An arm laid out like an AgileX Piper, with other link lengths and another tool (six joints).
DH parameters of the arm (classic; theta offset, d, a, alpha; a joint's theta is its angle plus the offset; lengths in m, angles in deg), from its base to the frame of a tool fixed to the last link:
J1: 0 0.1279 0 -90
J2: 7.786 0 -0.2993 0
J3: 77.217 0 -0.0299 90
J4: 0 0.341 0 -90
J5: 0 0 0 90
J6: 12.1 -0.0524 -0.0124 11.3
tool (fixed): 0 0.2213 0 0
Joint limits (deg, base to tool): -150..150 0..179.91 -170..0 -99.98..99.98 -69.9..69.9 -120..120
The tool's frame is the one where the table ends.
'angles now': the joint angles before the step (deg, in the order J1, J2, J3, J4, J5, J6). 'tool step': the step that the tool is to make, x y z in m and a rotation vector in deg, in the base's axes. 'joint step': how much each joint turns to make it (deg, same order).
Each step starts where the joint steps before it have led.
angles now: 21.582, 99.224, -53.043, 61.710, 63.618, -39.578
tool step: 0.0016, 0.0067, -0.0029, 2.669, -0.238, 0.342
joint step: -0.005, 1.214, -0.020, 3.012, 0.576, -3.313
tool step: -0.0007, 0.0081, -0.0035, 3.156, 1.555, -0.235
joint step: 0.006, 1.683, -0.111, 3.688, 1.528, -2.278
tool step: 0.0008, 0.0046, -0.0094, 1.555, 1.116, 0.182
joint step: -0.006, 2.287, -0.371, 2.007, 0.842, -2.040
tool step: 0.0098, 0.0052, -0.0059, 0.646, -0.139, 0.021
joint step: 0.011, 2.505, -2.071, 0.758, 0.117, -0.968
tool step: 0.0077, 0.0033, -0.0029, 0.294, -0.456, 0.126
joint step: -0.003, 1.557, -1.605, 0.200, 0.002, -0.557
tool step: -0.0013, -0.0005, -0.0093, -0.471, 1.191, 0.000
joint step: 0.002, 1.370, -0.089, 0.001, -0.001, 0.000
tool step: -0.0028, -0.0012, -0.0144, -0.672, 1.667, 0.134
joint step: -0.013, 2.049, -0.007, -0.006, 0.006, -0.283
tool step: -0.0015, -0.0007, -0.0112, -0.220, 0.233, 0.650
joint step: 0.006, 1.584, 0.013, 0.004, -0.112, -1.452
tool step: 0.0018, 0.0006, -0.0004, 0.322, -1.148, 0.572
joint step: 0.009, 0.132, -0.138, 0.006, -0.133, -1.309
